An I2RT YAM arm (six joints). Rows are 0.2 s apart.
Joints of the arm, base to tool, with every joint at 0 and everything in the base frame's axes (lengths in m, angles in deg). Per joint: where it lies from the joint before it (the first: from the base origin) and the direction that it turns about. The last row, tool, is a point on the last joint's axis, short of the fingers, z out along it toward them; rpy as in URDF.
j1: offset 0 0 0.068 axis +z
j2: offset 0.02 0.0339 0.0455 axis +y
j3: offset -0.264 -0.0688 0 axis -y
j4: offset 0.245 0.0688 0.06 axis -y
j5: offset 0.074 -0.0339 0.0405 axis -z
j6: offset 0.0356 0 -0.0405 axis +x
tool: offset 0 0 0 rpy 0 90 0
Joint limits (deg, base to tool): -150..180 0..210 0..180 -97..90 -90..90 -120..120
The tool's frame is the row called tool.
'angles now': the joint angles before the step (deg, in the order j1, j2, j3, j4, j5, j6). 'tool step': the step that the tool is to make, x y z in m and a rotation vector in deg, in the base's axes. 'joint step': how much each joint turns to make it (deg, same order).
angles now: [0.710 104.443 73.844 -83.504 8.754 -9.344]
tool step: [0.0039 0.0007 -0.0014 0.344 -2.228 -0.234]
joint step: [0.080 -0.008 0.055 2.144 -0.412 0.168]
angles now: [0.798 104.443 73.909 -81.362 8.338 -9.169]
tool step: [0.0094 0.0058 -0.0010 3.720 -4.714 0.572]
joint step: [0.684 0.001 0.559 4.358 -3.455 -1.108]
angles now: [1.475 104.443 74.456 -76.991 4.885 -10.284]
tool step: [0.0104 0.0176 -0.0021 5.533 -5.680 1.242]
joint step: [2.604 -0.007 0.174 5.763 -5.422 0.047]
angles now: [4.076 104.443 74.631 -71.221 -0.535 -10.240]
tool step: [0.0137 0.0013 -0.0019 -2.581 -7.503 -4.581]
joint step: [0.331 0.017 -0.010 7.261 2.469 5.271]
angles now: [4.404 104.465 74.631 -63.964 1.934 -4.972]
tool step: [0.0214 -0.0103 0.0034 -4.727 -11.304 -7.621]
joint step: [-1.417 0.007 0.625 9.872 5.596 6.079]
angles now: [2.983 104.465 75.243 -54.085 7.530 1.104]
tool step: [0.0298 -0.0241 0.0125 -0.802 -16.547 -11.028]
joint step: [-3.679 0.005 1.162 14.296 2.925 6.921]
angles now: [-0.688 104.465 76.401 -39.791 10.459 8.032]
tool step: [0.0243 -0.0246 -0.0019 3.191 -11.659 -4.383]
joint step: [-3.775 2.096 -0.005 13.249 -2.991 2.301]
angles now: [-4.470 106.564 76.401 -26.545 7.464 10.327]
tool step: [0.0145 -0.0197 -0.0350 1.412 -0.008 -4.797]
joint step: [-2.561 6.052 -0.011 5.582 0.042 2.664]
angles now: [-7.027 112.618 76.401 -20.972 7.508 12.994]
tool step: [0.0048 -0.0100 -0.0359 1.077 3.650 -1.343]
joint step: [-1.314 5.403 0.006 1.595 -0.482 0.325]
